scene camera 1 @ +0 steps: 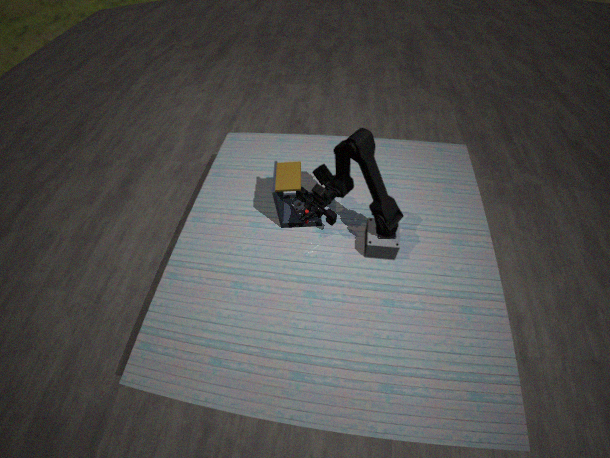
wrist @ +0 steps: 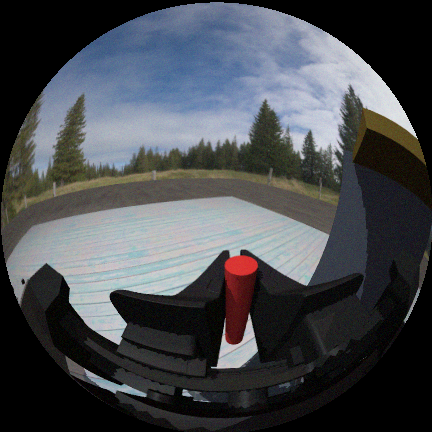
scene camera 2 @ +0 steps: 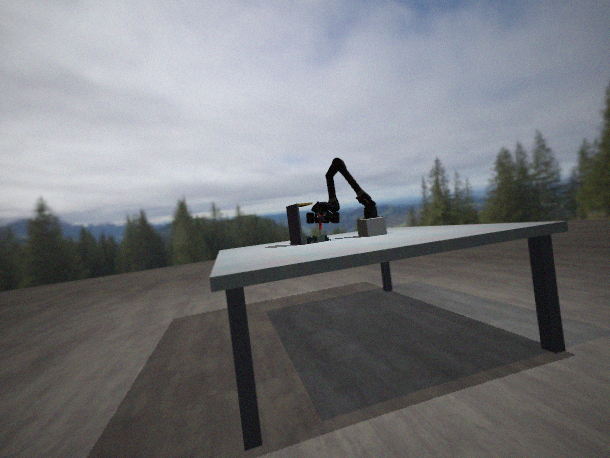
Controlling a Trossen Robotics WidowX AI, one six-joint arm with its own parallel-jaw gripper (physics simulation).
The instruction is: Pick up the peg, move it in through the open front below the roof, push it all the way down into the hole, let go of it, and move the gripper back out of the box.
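Frame: origin at the arm's base, x ahead, y left, z up, level; millimetres.
Where they show: gripper, fingertip midpoint: [scene camera 1: 300, 220] [wrist: 234, 255] [scene camera 2: 318, 218]; arm's base at its link origin: [scene camera 1: 386, 230] [scene camera 2: 371, 217].
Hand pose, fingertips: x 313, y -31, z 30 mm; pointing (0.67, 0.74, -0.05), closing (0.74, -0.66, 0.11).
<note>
Things, the pixels of their centre, and the offset from my fingertips. "spot": a spot on its surface instead. Level surfaces: height alone.
- red peg at the middle of its body: [wrist: 236, 314] [scene camera 1: 306, 216] [scene camera 2: 320, 222] 22 mm back, 28 mm right, 20 mm down
- box's base at a spot on its surface: [scene camera 1: 287, 220] spot: 67 mm ahead, 85 mm right, 122 mm down
- pale striped table at its surface level: 128 mm down
The red peg [scene camera 1: 306, 211] [scene camera 2: 320, 226] [wrist: 239, 300] stands upright between the fingers of my gripper [wrist: 234, 255], which is shut on it. In scene camera 2 its lower end hangs a little above the low base of the box. The dark box has a tall wall [scene camera 2: 294, 225] [wrist: 395, 220] and a yellow roof [scene camera 1: 288, 176] [scene camera 2: 304, 204] [wrist: 387, 150]. In scene camera 1 the peg is over the near part of the box's base [scene camera 1: 287, 220], in front of the roof and not under it. The gripper and its shadow hide much of the base, and I cannot make out the hole clearly.
The arm's grey base block [scene camera 1: 382, 250] [scene camera 2: 371, 226] stands on the pale striped table [scene camera 1: 320, 325] [scene camera 2: 400, 245] [wrist: 150, 240], to the right of the box in both scene views. In the wrist view the tall wall and roof rise close to the right finger.
</note>
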